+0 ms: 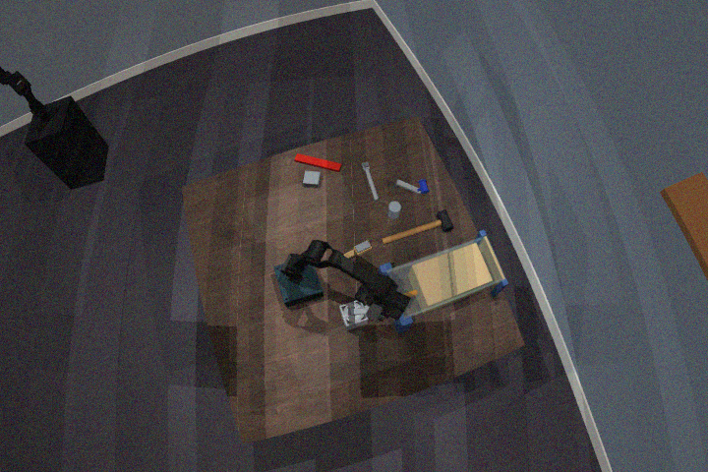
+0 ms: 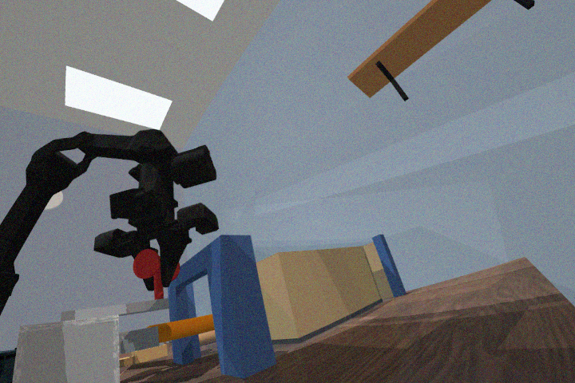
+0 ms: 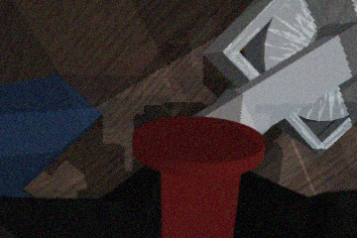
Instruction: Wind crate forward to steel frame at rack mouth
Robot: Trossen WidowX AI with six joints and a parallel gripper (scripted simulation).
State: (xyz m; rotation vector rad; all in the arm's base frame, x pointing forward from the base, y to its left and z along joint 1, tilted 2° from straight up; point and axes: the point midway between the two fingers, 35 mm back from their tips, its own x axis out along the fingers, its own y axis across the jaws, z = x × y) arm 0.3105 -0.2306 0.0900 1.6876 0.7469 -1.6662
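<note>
Now: gripper tip 4 cm past the red-knobbed winch handle and 1 cm above it. Round my gripper tip: blue steel frame (6 cm ahead, 3 cm to the left, 1 cm below); red knob (2 cm above); grey winch (11 cm behind, 9 cm below).
</note>
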